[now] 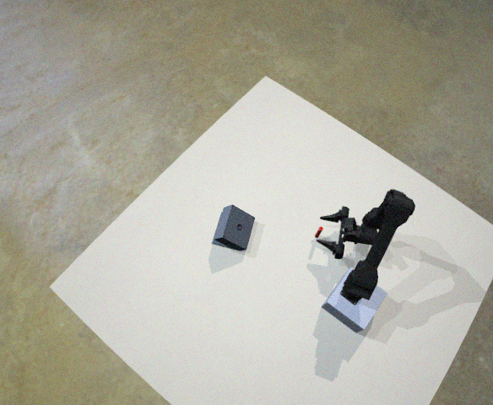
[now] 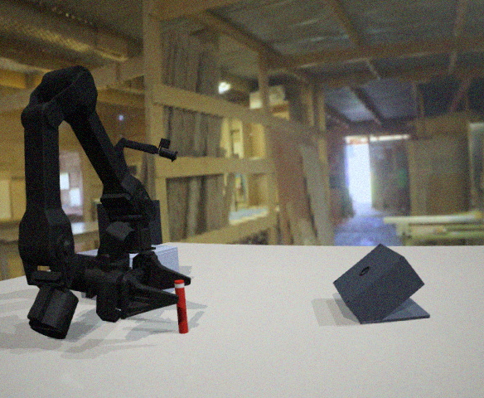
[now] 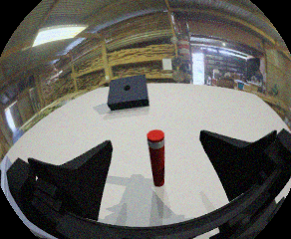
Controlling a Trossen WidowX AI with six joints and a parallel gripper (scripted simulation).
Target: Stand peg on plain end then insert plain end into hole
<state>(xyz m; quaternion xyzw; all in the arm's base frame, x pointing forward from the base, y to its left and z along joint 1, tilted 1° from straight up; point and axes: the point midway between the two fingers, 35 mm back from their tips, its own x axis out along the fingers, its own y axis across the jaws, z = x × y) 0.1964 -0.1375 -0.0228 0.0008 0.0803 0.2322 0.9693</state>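
Now: the red peg 1 cm behind my gripper tip and 1 cm below it. Round my gripper tip: grey sloped panel (24 cm ahead, 19 cm to the left, 2 cm below).
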